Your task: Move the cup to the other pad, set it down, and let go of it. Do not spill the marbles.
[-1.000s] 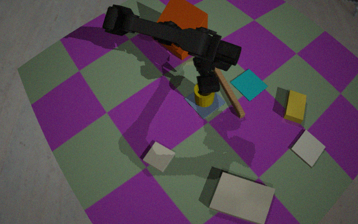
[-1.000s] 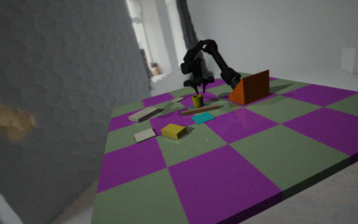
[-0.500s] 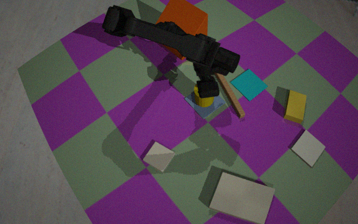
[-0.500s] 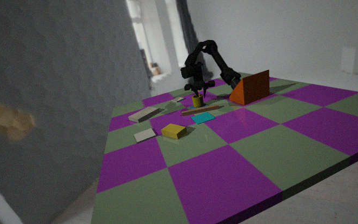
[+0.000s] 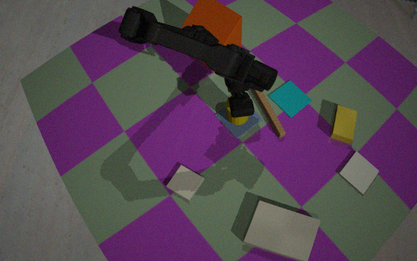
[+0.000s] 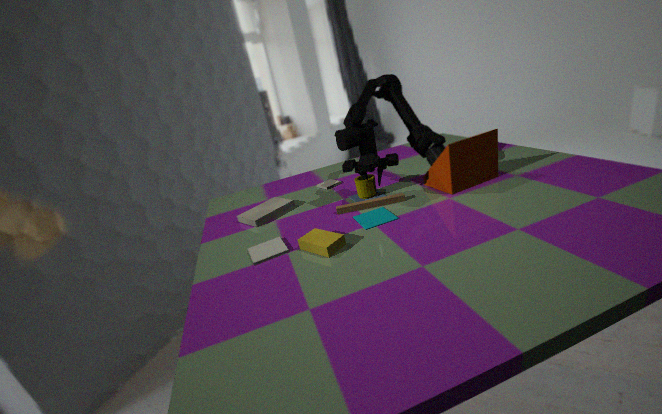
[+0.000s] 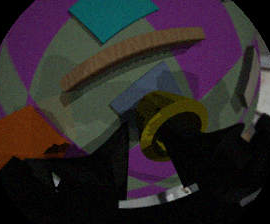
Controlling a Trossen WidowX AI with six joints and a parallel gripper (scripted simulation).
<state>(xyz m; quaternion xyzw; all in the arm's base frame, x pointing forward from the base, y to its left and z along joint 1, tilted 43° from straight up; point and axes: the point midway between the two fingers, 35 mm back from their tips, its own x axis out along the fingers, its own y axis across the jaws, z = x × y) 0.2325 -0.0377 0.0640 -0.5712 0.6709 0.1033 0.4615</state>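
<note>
Now: gripper tip 2 cm short of the yellow cup and 2 cm to the left of it. The rest, counted from my gripper tip: cyan pad (8 cm ahead, 16 cm to the left, 4 cm below); then wooden bar (5 cm ahead, 8 cm to the left, 4 cm below).
</note>
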